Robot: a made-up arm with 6 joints. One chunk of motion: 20 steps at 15 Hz.
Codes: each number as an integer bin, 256 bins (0 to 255) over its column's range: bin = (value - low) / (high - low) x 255, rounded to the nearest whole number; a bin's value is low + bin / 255 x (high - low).
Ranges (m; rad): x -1..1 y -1..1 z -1..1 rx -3.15..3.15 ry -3.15..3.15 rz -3.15..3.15
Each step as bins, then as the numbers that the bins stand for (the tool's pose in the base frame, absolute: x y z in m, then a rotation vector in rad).
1 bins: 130 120 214 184 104 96
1 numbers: 0.0196 -0.0588 0.6784 1.3959 -0.5806 -0.7782
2 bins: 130 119 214 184 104 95
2 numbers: 0.0196 -0.0667 0.6784 1.3959 -0.5806 -0.8029
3 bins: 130 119 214 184 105 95
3 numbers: 0.0196 -0.0667 0.6784 1.3959 -0.5559 -0.8029
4 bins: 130 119 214 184 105 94
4 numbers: 0.0196 -0.0667 0.6784 1.3959 -0.5559 -0.8276
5 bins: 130 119 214 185 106 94
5 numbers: 0.0196 -0.0667 0.6784 1.4206 -0.5312 -0.8276
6 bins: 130 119 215 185 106 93
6 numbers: 0.0196 -0.0667 0.6863 1.4206 -0.5312 -0.8524
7 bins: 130 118 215 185 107 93
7 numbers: 0.0196 -0.0745 0.6863 1.4206 -0.5065 -0.8524
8 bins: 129 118 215 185 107 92
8 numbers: 0.0118 -0.0745 0.6863 1.4206 -0.5065 -0.8771
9 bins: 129 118 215 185 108 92
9 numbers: 0.0118 -0.0745 0.6863 1.4206 -0.4818 -0.8771
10 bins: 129 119 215 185 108 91
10 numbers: 0.0118 -0.0667 0.6863 1.4206 -0.4818 -0.9018
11 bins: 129 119 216 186 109 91
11 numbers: 0.0118 -0.0667 0.6941 1.4453 -0.4571 -0.9018
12 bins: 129 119 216 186 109 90
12 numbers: 0.0118 -0.0667 0.6941 1.4453 -0.4571 -0.9265
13 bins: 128 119 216 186 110 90
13 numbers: 0.0039 -0.0667 0.6941 1.4453 -0.4324 -0.9265
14 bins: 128 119 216 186 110 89
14 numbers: 0.0039 -0.0667 0.6941 1.4453 -0.4324 -0.9512
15 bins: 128 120 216 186 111 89
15 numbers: 0.0039 -0.0588 0.6941 1.4453 -0.4076 -0.9512
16 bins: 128 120 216 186 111 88
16 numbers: 0.0039 -0.0588 0.6941 1.4453 -0.4076 -0.9759
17 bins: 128 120 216 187 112 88
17 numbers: 0.0039 -0.0588 0.6941 1.4700 -0.3829 -0.9759
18 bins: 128 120 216 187 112 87
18 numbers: 0.0039 -0.0588 0.6941 1.4700 -0.3829 -1.0006
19 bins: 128 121 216 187 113 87
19 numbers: 0.0039 -0.0510 0.6941 1.4700 -0.3582 -1.0006
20 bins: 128 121 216 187 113 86
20 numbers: 0.0039 -0.0510 0.6941 1.4700 -0.3582 -1.0253
